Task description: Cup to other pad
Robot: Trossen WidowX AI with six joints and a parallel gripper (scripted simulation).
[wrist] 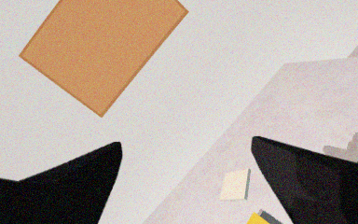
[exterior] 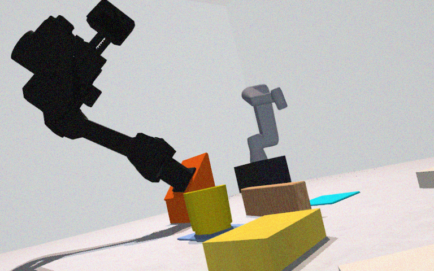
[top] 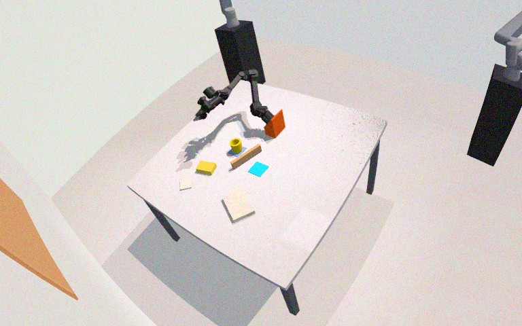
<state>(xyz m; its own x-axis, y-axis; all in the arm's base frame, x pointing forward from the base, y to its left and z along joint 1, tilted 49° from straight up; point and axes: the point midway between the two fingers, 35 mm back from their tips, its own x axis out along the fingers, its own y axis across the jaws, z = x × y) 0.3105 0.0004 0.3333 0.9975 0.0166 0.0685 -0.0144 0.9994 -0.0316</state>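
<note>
My gripper tip is now 12 cm past the cup, 17 cm to the right of it and 25 cm above it. Also, from my gripper tip: yellow block (11 cm ahead, 11 cm to the left, 27 cm below); light blue pad (11 cm behind, 17 cm to the left, 30 cm below); wooden bar (9 cm behind, 27 cm to the left, 27 cm below).
</note>
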